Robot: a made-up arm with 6 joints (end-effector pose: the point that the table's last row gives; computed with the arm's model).
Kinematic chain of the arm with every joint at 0, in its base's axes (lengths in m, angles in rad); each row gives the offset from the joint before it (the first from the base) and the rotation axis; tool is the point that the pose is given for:
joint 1: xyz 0 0 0.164 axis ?
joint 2: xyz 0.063 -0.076 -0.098 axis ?
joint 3: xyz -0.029 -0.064 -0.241 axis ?
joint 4: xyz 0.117 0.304 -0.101 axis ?
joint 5: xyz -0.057 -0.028 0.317 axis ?
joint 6: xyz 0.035 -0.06 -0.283 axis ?
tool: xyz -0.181 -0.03 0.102
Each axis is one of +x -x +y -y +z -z.
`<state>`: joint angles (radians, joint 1 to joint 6).
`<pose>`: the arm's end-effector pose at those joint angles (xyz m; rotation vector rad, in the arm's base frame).
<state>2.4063 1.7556 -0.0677 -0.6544 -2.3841 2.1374</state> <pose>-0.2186 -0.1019 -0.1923 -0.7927 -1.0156 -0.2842</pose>
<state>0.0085 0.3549 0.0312 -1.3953 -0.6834 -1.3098</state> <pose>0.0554 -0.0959 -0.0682 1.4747 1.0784 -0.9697</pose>
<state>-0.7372 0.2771 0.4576 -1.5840 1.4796 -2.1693</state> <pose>0.3527 -0.0344 -0.4456 0.0766 -0.2063 -1.8769</pose>
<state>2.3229 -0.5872 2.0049 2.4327 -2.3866 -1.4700</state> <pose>-0.3869 -0.4530 -0.7671 -0.4914 -0.3681 0.4825</pose>
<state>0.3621 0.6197 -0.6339 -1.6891 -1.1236 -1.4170</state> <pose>-0.0014 -0.2808 -0.0450 1.5757 1.8955 -1.0014</pose>
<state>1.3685 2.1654 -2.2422 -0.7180 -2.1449 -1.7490</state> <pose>-0.0156 0.0284 0.0102 -0.1013 -1.2078 0.9209</pose>
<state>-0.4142 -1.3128 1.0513 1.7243 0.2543 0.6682</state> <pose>0.4058 0.2758 0.2555 -0.4869 1.1940 1.0172</pose>
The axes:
joint 1: -z
joint 2: -x
joint 3: -z
joint 4: -x
joint 5: -x
joint 6: +z

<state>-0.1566 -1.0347 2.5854 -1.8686 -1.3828 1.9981</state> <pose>-0.0233 -0.0305 -0.3570 -1.4424 -1.8634 -0.8837</pose>
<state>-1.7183 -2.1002 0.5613 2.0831 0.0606 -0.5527</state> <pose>-0.1089 0.1892 0.5576 -0.4920 0.1779 1.4351</pose>
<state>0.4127 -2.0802 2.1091 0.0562 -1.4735 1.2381</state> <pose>0.4818 0.1645 -0.0919 1.4635 -0.4494 -2.1467</pose>
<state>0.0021 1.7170 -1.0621 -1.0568 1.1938 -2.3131</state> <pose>0.0562 -0.4958 -0.0204 -1.4474 -1.1578 -0.7885</pose>
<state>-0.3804 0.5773 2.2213 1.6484 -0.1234 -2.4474</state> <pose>0.5110 -0.5831 -0.0154 1.0883 0.7431 1.4013</pose>
